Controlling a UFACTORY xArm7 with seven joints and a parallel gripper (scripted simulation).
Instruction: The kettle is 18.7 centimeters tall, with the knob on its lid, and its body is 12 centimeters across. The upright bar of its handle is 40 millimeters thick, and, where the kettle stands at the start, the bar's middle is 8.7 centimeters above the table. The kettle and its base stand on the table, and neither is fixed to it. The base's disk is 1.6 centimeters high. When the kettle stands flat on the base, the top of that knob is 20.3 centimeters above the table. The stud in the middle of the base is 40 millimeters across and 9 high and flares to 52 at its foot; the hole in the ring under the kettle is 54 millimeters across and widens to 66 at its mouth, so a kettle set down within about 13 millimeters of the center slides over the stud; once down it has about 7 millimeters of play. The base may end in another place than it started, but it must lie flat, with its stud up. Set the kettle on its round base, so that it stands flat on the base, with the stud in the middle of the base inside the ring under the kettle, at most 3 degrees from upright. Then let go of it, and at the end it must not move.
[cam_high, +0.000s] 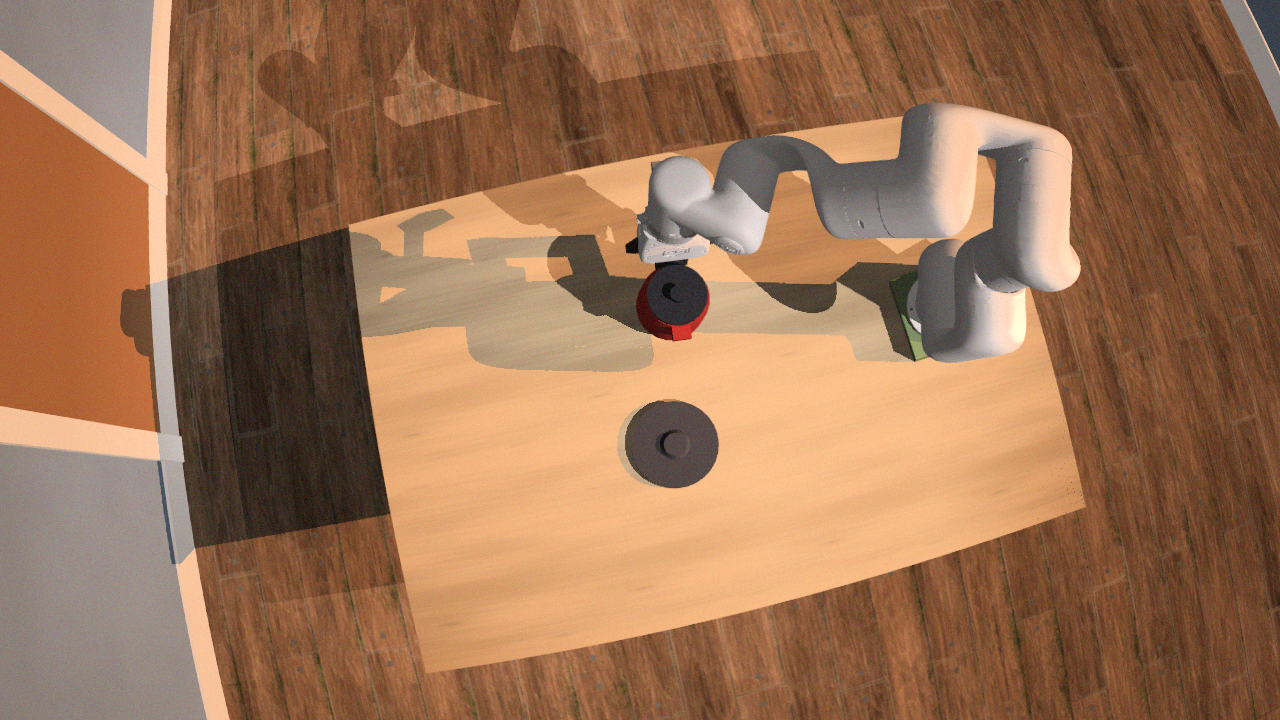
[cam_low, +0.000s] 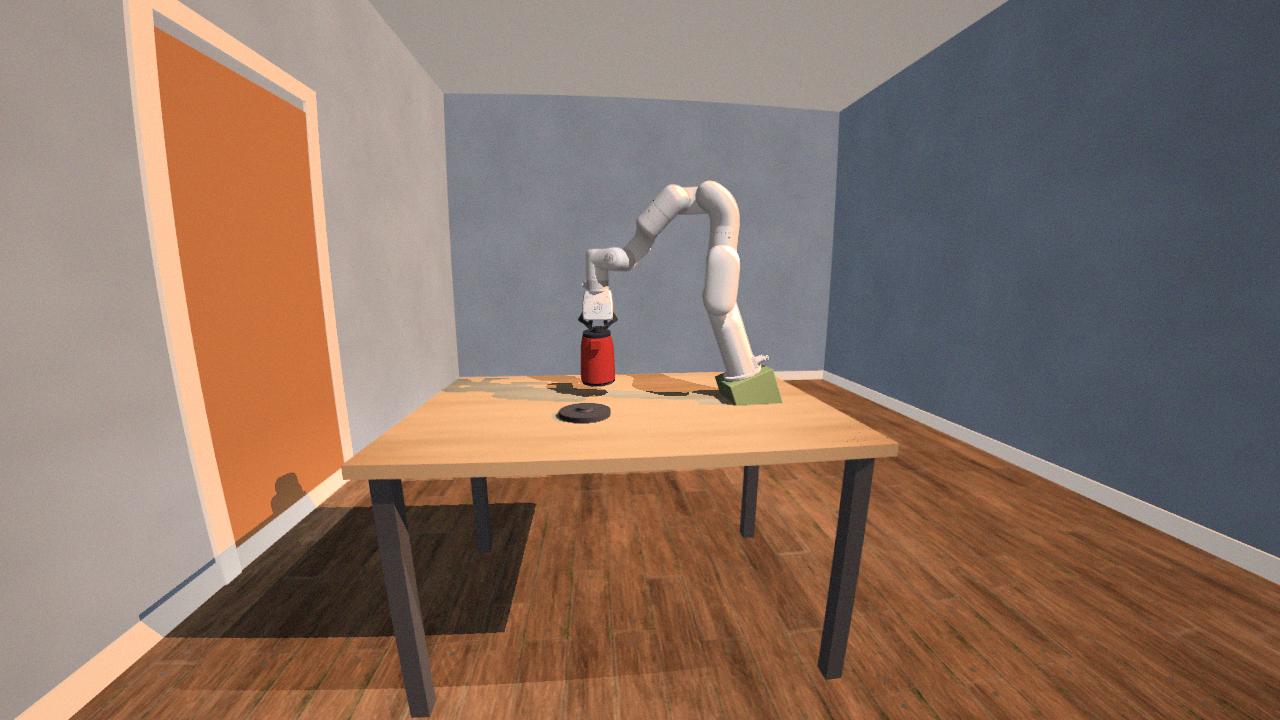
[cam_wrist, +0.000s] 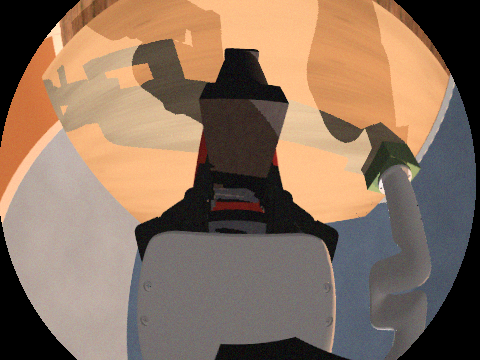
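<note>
My gripper is now 60 mm above the red kettle and 20 mm to the right of it. From my hand the other things lie so: dark round base: 280 mm to the left, 190 mm below.
</note>
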